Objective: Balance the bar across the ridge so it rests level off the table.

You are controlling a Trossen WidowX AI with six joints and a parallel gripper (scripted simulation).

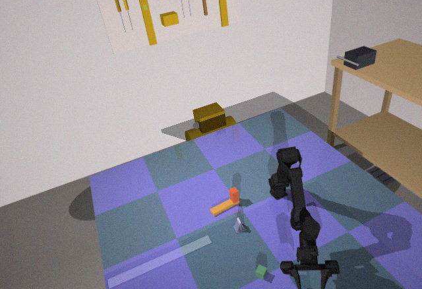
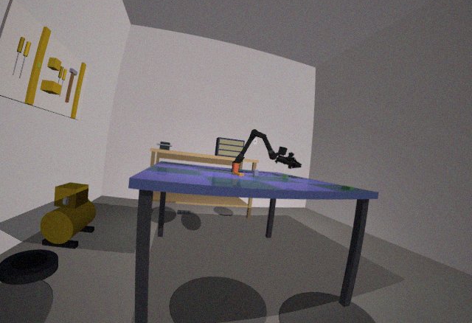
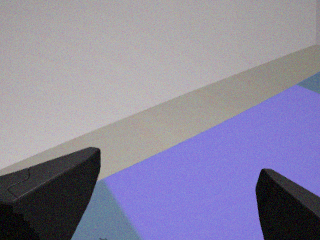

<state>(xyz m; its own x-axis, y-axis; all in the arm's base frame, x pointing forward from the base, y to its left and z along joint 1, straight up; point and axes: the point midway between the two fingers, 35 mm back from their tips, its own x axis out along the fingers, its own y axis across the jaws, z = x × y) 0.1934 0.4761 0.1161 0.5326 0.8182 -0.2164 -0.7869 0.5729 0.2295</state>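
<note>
Right now the green cube is 19 cm to the right of my gripper tip, 9 cm below it and 7 cm ahead of it.
</note>
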